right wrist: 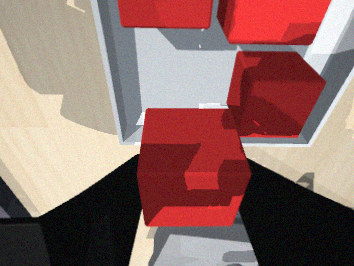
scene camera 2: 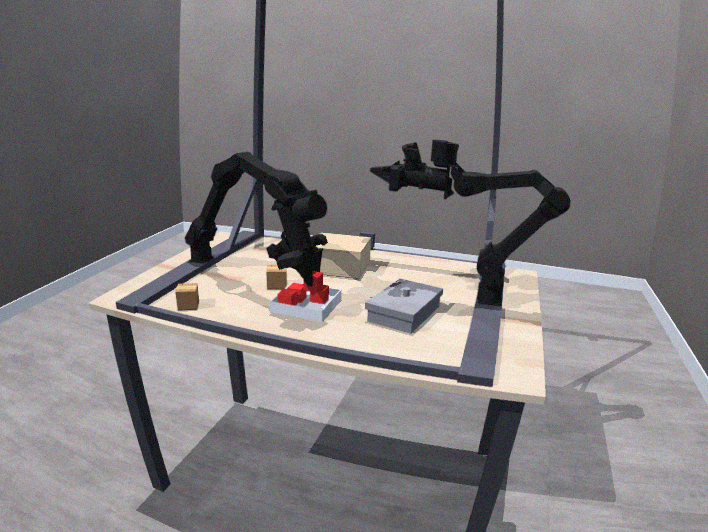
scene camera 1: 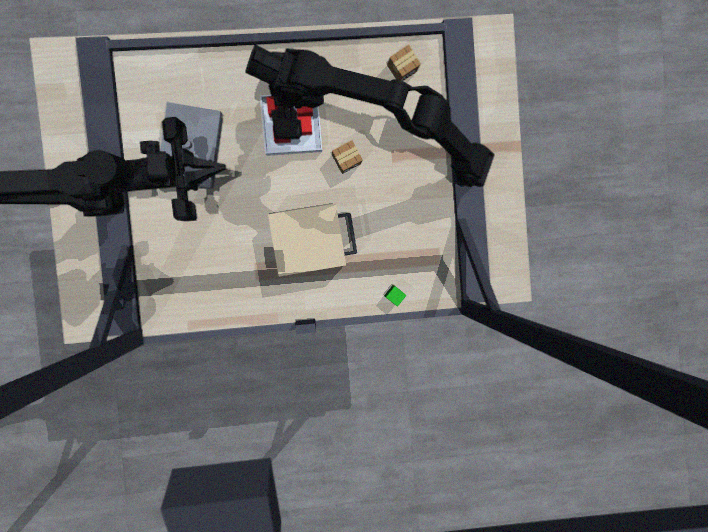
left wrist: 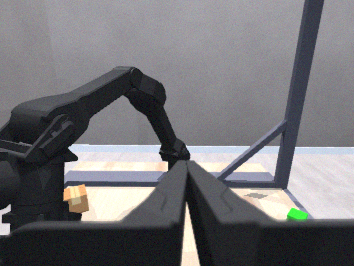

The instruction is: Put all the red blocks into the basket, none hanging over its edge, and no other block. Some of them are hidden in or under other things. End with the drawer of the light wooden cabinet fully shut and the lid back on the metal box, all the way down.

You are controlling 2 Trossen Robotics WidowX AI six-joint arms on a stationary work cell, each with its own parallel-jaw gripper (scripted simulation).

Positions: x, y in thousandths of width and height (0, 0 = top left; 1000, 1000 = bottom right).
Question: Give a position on a grey metal lid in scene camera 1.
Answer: At 287, 236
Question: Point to a white basket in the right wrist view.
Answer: At 411, 258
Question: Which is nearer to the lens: the light wooden cabinet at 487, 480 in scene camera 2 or the white basket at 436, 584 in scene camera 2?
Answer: The white basket.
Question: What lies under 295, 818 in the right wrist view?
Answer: My right gripper.
